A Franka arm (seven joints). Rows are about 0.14 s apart.
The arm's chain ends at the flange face. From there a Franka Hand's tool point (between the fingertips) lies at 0.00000 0.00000 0.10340 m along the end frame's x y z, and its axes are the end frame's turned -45 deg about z.
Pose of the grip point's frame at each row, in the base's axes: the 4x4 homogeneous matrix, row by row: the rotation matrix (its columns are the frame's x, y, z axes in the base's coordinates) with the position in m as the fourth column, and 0 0 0 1 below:
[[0.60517 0.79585 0.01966 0.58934], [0.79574 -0.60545 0.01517 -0.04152], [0.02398 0.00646 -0.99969 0.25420], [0 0 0 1]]
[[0.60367 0.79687 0.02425 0.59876], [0.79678 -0.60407 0.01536 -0.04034], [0.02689 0.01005 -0.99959 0.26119], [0 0 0 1]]
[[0.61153 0.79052 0.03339 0.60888], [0.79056 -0.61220 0.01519 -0.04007], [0.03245 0.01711 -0.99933 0.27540], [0 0 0 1]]
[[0.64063 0.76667 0.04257 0.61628], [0.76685 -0.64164 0.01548 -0.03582], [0.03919 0.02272 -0.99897 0.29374], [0 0 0 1]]
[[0.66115 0.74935 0.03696 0.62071], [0.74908 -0.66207 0.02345 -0.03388], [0.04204 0.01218 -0.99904 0.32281], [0 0 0 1]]
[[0.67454 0.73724 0.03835 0.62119], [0.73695 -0.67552 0.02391 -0.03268], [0.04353 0.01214 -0.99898 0.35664], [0 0 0 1]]
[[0.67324 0.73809 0.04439 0.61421], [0.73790 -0.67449 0.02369 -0.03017], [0.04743 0.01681 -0.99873 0.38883], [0 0 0 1]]
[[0.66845 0.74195 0.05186 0.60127], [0.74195 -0.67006 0.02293 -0.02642], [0.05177 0.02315 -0.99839 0.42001], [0 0 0 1]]
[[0.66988 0.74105 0.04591 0.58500], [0.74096 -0.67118 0.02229 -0.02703], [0.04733 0.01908 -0.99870 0.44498], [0 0 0 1]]
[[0.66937 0.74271 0.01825 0.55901], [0.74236 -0.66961 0.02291 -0.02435], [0.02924 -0.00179 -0.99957 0.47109], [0 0 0 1]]
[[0.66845 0.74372 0.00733 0.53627], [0.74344 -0.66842 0.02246 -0.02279], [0.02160 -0.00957 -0.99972 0.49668], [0 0 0 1]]
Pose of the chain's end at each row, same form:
[[0.99067 0.13483 0.01966 0.58731], [0.13456 -0.99079 0.01517 -0.04309], [0.02152 -0.01239 -0.99969 0.35757], [0 0 0 1]]
[[0.99033 0.13661 0.02425 0.59625], [0.13627 -0.99055 0.01536 -0.04193], [0.02612 -0.01191 -0.99959 0.36455], [0 0 0 1]]
[[0.99140 0.12657 0.03339 0.60543], [0.12612 -0.99190 0.01519 -0.04164], [0.03504 -0.01085 -0.99933 0.37873], [0 0 0 1]]
[[0.99511 0.08912 0.04257 0.61188], [0.08854 -0.99595 0.01548 -0.03742], [0.04378 -0.01165 -0.99897 0.39703], [0 0 0 1]]
[[0.99737 0.06237 0.03696 0.61689], [0.06153 -0.99783 0.02345 -0.03630], [0.03834 -0.02111 -0.99904 0.42611], [0 0 0 1]]
[[0.99828 0.04434 0.03835 0.61722], [0.04344 -0.99877 0.02391 -0.03515], [0.03936 -0.02220 -0.99898 0.45993], [0 0 0 1]]
[[0.99796 0.04586 0.04439 0.60962], [0.04484 -0.99871 0.02369 -0.03262], [0.04542 -0.02165 -0.99873 0.49210], [0 0 0 1]]
[[0.99730 0.05197 0.05186 0.59591], [0.05083 -0.99844 0.02293 -0.02879], [0.05298 -0.02024 -0.99839 0.52324], [0 0 0 1]]
[[0.99768 0.05032 0.04591 0.58025], [0.04934 -0.99853 0.02229 -0.02933], [0.04696 -0.01998 -0.99870 0.54825], [0 0 0 1]]
[[0.99849 0.05186 0.01825 0.55712], [0.05144 -0.99841 0.02291 -0.02672], [0.01941 -0.02194 -0.99957 0.57445], [0 0 0 1]]
[[0.99855 0.05322 0.00733 0.53551], [0.05305 -0.99834 0.02246 -0.02511], [0.00851 -0.02204 -0.99972 0.60005], [0 0 0 1]]

